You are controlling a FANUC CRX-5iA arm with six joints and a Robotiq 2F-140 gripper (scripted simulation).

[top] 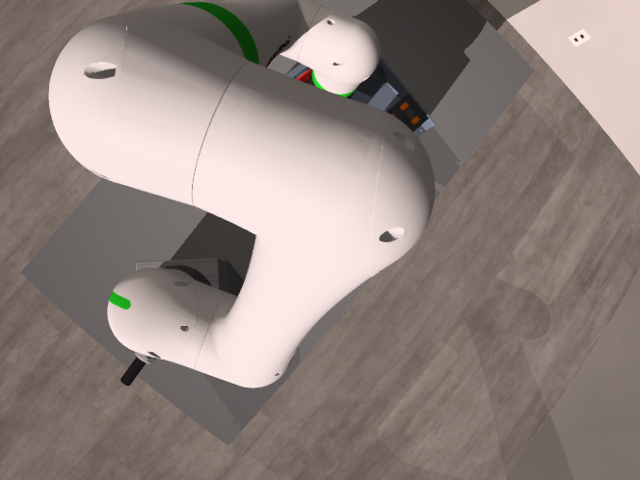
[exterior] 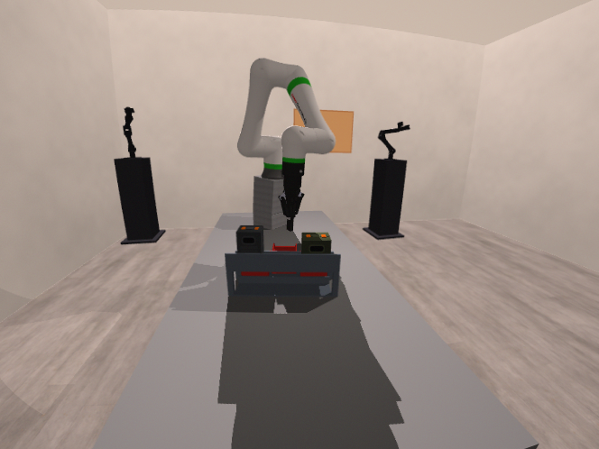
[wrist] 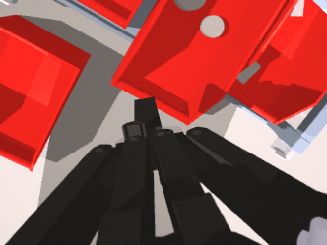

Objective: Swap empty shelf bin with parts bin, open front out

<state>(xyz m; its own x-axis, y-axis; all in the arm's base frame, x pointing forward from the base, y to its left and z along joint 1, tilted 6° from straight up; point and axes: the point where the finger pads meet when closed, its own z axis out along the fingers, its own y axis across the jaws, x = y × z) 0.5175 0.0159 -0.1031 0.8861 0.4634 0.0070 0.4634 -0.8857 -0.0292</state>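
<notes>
My hand is 14 cm short of the grey shelf, 5 cm to the left of it and 10 cm above it. From my hand the other things lie so: grey disc 10 cm ahead, 2 cm to the right, 15 cm below; grey part 16 cm ahead, 4 cm to the left, 15 cm below.
</notes>
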